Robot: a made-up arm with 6 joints.
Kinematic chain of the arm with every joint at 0, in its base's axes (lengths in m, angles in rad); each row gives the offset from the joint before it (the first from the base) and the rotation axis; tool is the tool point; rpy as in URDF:
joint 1: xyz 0 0 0.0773 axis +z
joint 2: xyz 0 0 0 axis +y
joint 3: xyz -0.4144 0 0.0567 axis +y
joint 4: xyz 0.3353 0 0.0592 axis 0.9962 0 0.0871
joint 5: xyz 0 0 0 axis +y
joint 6: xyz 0.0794 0 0.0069 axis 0.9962 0 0.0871
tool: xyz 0 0 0 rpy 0 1.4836 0
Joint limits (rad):
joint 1: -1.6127..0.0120
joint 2: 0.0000..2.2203
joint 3: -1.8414..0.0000
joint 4: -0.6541..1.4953
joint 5: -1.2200..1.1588
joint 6: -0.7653..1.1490
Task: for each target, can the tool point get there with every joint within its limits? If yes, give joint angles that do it. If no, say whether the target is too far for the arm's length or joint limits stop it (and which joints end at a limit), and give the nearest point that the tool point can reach.
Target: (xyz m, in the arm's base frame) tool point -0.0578 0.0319 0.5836
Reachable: yes | joints -0.8847 0.4318 -0.9178 0.4670 -0.7525 -0.5921
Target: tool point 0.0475 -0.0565 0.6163
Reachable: yes | joints -0.8694 0.7616 -0.9959 0.0032 -0.9677 0.8982
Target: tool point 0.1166 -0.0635 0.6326
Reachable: yes | joints -0.3574 0.8493 -1.1674 0.8261 -0.3246 0.8916
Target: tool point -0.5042 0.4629 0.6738
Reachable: no: too far | nearest point -0.4157 0.3816 0.5691 | short by 0.159 m
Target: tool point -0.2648 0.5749 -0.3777
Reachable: no: joint limits stop it (at a limit: joint 1, joint 2, joint 3) | nearest point 0.1014 0.0566 0.0273 | short by 0.753 m
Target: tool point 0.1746 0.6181 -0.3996
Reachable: no: joint limits stop it (at a limit: joint 1, joint 2, joint 4) | nearest point 0.2387 0.0674 -0.0093 | short by 0.678 m
